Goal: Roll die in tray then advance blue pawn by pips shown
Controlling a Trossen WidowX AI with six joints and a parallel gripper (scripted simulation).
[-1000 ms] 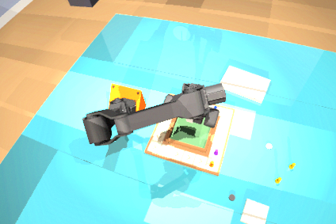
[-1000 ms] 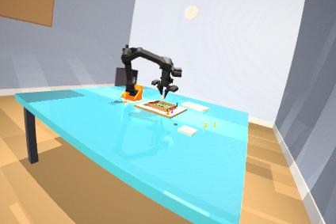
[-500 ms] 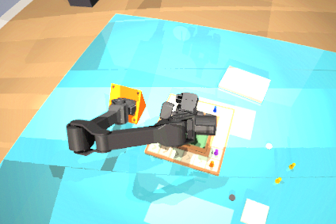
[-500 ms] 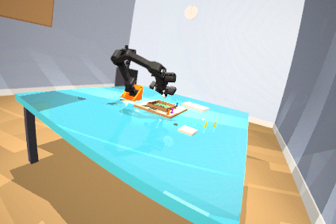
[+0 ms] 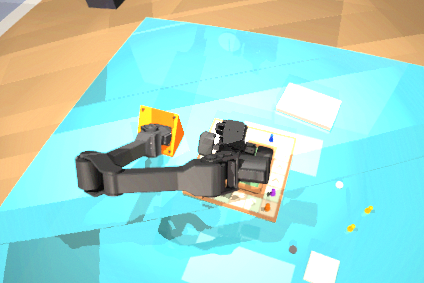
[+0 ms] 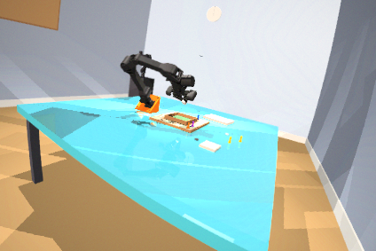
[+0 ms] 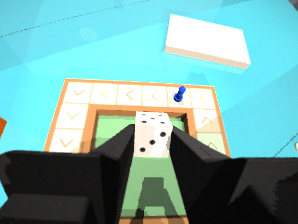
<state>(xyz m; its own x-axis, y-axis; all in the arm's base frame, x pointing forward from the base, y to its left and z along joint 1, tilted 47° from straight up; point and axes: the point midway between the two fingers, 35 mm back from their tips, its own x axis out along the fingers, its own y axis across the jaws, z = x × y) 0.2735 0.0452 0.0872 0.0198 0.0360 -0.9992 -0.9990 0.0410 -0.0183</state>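
Now: the white die right at my gripper tip. From my gripper tip the other things lie so: green tray: 120 mm below; then purple pawn: 110 mm ahead, 100 mm below, 70 mm to the right; then blue pawn: 100 mm to the left, 100 mm below, 60 mm ahead.
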